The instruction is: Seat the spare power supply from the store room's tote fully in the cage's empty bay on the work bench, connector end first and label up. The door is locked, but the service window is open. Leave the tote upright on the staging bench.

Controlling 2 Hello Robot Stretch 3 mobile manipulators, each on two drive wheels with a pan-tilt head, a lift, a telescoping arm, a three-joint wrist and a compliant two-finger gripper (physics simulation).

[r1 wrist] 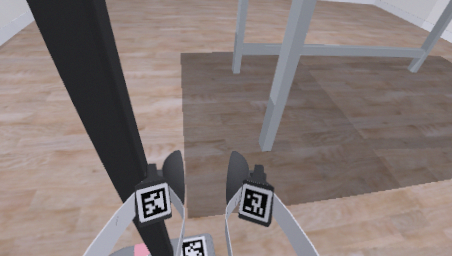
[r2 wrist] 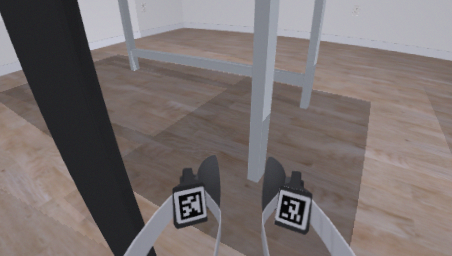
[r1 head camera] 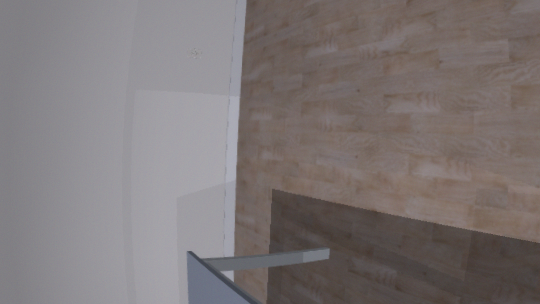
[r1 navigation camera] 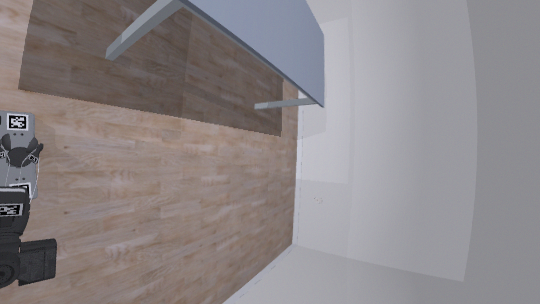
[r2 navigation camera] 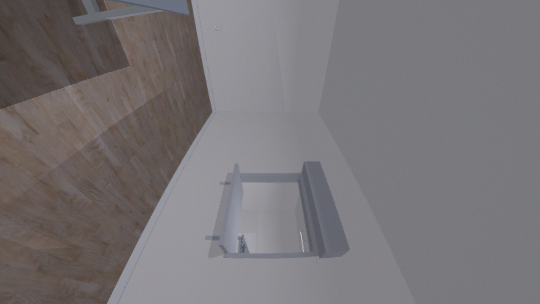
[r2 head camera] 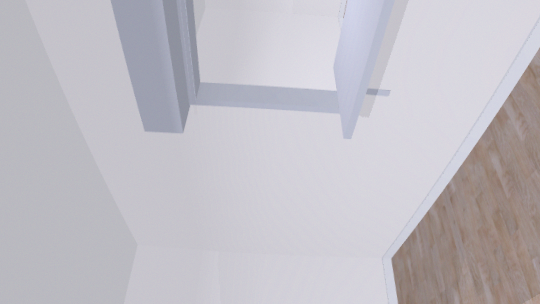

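My r1 gripper (r1 wrist: pixel 206 177) (r1 navigation camera: pixel 21 146) is open and empty, low beside the mast, with the legs of the work bench (r1 wrist: pixel 282 80) (r1 navigation camera: pixel 265 35) (r1 head camera: pixel 212 282) beyond it. My r2 gripper (r2 wrist: pixel 241 182) is open and empty, facing the legs of the staging bench (r2 wrist: pixel 262 90); a corner of the staging bench (r2 navigation camera: pixel 165 5) shows in the r2 navigation view. The service window (r2 head camera: pixel 265 97) (r2 navigation camera: pixel 272 177) stands open in the wall, its flap (r2 head camera: pixel 362 60) (r2 navigation camera: pixel 232 215) swung out. The power supply, tote and cage do not show in these views.
A long grey housing (r2 head camera: pixel 150 65) (r2 navigation camera: pixel 325 210) runs along one side of the service window. The r1 mast (r1 wrist: pixel 95 100) and the r2 mast (r2 wrist: pixel 75 110) cross the left of the wrist views. Plain walls (r1 head camera: pixel 75 150) (r1 navigation camera: pixel 400 150) rise beyond the wooden floor (r1 head camera: pixel 400 125) (r1 navigation camera: pixel 200 200).
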